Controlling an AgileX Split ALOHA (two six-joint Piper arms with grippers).
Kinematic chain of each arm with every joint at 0, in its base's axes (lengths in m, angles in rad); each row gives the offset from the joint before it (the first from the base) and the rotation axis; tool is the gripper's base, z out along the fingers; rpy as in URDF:
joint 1: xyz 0 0 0.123 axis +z
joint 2: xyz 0 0 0 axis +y
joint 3: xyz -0.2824 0 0.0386 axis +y
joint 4: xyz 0.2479 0 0.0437 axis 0.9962 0 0.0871
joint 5: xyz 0 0 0 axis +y
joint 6: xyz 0.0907 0 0.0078 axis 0.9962 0 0.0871
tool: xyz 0 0 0 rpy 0 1.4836 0
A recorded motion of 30 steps. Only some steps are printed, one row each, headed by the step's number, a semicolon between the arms.
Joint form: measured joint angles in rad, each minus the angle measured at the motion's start. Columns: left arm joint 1, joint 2, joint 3, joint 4, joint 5, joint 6; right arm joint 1, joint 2, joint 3, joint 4, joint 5, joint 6.
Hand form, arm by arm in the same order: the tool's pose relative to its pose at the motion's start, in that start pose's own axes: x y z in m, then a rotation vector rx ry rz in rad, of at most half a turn. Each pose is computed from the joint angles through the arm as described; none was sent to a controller.
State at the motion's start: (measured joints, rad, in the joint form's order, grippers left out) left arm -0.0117 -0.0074 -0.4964 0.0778 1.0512 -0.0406; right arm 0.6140 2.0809 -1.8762 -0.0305 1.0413 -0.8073
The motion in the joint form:
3: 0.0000 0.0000 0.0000 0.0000 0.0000 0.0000; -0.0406 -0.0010 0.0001 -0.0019 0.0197 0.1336
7: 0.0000 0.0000 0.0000 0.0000 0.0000 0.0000; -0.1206 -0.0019 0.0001 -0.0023 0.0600 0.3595
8: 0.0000 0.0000 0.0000 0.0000 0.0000 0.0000; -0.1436 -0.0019 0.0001 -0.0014 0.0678 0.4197
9: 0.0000 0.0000 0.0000 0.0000 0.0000 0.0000; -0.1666 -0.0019 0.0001 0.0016 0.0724 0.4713
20: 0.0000 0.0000 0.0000 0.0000 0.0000 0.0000; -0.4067 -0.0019 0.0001 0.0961 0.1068 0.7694
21: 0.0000 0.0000 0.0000 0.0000 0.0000 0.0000; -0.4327 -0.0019 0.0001 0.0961 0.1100 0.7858
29: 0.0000 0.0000 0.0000 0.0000 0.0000 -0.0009; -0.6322 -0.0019 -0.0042 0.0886 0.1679 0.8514
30: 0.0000 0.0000 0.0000 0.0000 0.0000 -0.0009; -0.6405 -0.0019 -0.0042 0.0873 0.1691 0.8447
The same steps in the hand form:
3: 0.0000 0.0000 0.0000 0.0000 0.0000 0.0000; 0.0152 -0.0112 -0.0002 -0.0006 0.0267 0.1700
7: 0.0000 0.0000 0.0000 0.0000 0.0000 0.0000; 0.0462 -0.0310 -0.0011 0.0018 0.0784 0.4701
8: 0.0000 0.0000 0.0000 0.0000 0.0000 0.0000; 0.0550 -0.0365 -0.0014 0.0054 0.0898 0.5522
9: 0.0000 0.0000 0.0000 0.0000 0.0000 0.0000; 0.0637 -0.0419 -0.0018 0.0097 0.0973 0.6266
20: 0.0000 0.0000 0.0000 0.0000 0.0000 0.0000; 0.1534 -0.0861 -0.0109 0.0150 0.1180 1.1930
21: 0.0000 0.0000 0.0000 0.0000 0.0000 0.0000; 0.1643 -0.0901 -0.0125 0.0233 0.1244 1.2337
29: 0.0000 0.0000 0.0000 0.0000 0.0000 -0.0009; 0.2503 -0.1090 -0.0297 0.0695 0.1994 1.4842
30: 0.0000 0.0000 0.0000 0.0000 0.0000 -0.0009; 0.2540 -0.1095 -0.0305 0.0718 0.2023 1.4848

